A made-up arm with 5 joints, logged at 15 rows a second.
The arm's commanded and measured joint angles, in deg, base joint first. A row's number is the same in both.
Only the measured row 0 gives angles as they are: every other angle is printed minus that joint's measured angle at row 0.
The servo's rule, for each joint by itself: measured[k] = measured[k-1] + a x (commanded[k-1-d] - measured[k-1]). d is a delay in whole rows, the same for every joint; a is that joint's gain. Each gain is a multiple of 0.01, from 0.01 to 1. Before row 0 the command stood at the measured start. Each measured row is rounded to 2 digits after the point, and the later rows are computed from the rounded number. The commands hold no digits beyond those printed.
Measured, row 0:
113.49 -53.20 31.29 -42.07 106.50
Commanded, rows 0 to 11:
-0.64 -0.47 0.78 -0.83 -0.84
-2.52 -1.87 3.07 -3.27 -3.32
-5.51 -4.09 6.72 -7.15 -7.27
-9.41 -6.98 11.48 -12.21 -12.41
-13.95 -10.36 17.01 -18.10 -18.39
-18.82 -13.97 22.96 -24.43 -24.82
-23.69 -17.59 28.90 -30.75 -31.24
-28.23 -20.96 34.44 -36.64 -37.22
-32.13 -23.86 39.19 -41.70 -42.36
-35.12 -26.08 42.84 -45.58 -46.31
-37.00 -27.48 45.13 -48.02 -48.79
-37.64 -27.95 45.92 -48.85 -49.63
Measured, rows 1 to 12:
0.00 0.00 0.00 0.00 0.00
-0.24 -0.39 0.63 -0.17 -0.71
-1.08 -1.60 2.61 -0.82 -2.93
-2.72 -3.64 5.94 -2.15 -6.62
-5.20 -6.38 10.43 -4.26 -11.54
-8.44 -9.64 15.76 -7.17 -17.36
-12.28 -13.19 21.59 -10.79 -23.70
-16.50 -16.80 27.51 -14.98 -30.11
-20.84 -20.21 33.12 -19.53 -36.15
-25.02 -23.20 38.04 -24.19 -41.43
-28.76 -25.56 41.93 -28.68 -45.58
-31.81 -27.13 44.52 -32.74 -48.31
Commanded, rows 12 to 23:
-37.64 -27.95 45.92 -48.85 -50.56
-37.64 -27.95 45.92 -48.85 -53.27
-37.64 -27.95 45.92 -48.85 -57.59
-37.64 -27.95 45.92 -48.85 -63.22
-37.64 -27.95 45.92 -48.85 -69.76
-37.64 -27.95 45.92 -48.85 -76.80
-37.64 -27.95 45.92 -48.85 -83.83
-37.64 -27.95 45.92 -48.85 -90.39
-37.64 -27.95 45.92 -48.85 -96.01
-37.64 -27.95 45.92 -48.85 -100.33
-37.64 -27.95 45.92 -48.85 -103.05
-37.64 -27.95 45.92 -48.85 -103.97
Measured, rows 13 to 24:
-33.97 -27.80 45.65 -36.12 -49.43
-35.33 -27.92 45.87 -38.79 -50.39
-36.18 -27.94 45.91 -40.90 -52.84
-36.72 -27.95 45.92 -42.57 -56.88
-37.06 -27.95 45.92 -43.89 -62.27
-37.27 -27.95 45.92 -44.93 -68.64
-37.41 -27.95 45.92 -45.75 -75.58
-37.50 -27.95 45.92 -46.40 -82.59
-37.55 -27.95 45.92 -46.91 -89.22
-37.58 -27.95 45.92 -47.32 -94.99
-37.60 -27.95 45.92 -47.64 -99.53
-37.61 -27.95 45.92 -47.89 -102.52

